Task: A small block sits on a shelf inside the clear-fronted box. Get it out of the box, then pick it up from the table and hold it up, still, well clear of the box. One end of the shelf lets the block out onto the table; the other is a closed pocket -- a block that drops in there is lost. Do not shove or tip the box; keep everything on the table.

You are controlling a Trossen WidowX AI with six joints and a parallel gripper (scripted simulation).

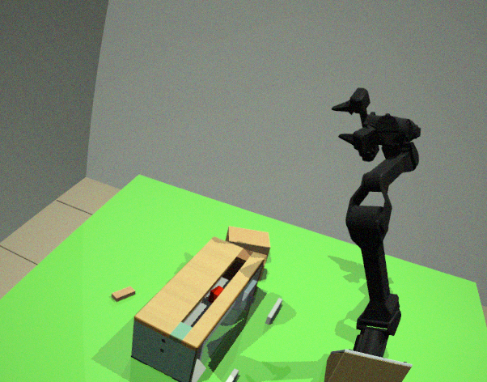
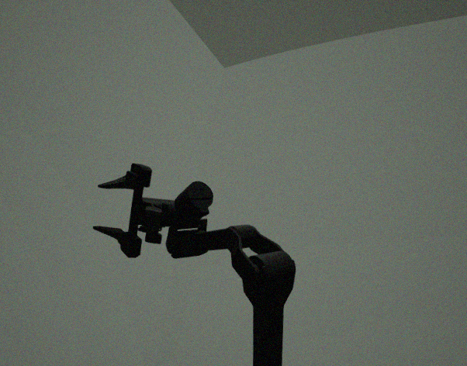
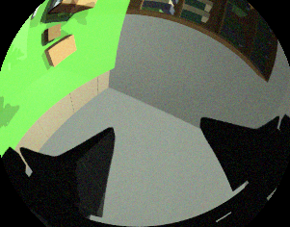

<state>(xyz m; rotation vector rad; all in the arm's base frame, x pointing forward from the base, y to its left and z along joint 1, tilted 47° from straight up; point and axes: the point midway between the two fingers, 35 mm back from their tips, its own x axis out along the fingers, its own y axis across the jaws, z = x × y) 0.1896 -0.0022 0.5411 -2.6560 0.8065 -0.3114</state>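
My gripper tip is 16 cm short of the red block, 32 cm to the right of it and 38 cm above it. Also, from my gripper tip: box 15 cm ahead, 35 cm to the left, 40 cm below; then tan block 14 cm ahead, 2 cm to the right, 43 cm below.
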